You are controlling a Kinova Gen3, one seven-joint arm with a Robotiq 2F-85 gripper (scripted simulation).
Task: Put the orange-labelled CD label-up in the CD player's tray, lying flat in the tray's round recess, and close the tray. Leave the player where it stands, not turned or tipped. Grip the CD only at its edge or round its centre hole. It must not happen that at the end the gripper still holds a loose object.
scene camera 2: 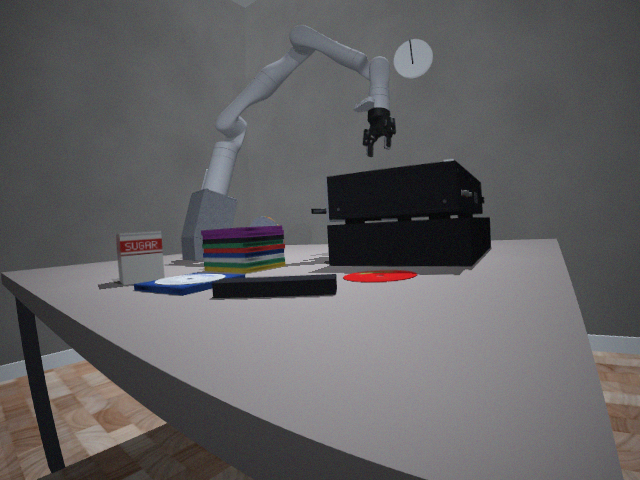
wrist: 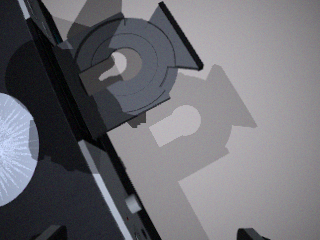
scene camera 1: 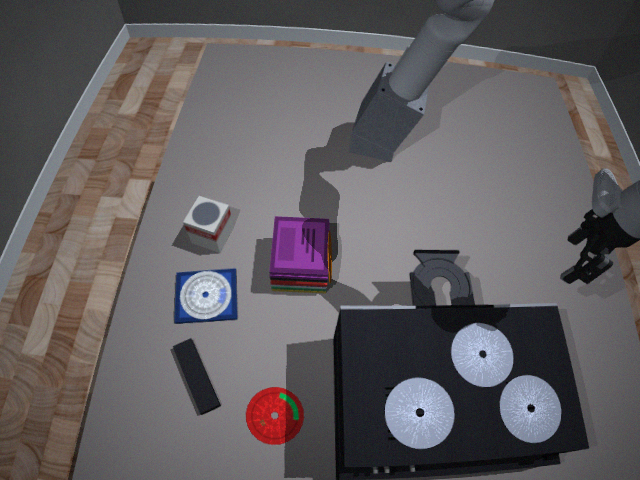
black CD player: scene camera 2 433, 188; wrist; scene camera 1
black remote: scene camera 2; scene camera 1; not seen in the wrist view (out of frame)
same spot on black remote: (scene camera 2: 304, 285) = (scene camera 1: 193, 396)
same spot on black CD player: (wrist: 74, 183) = (scene camera 1: 511, 316)
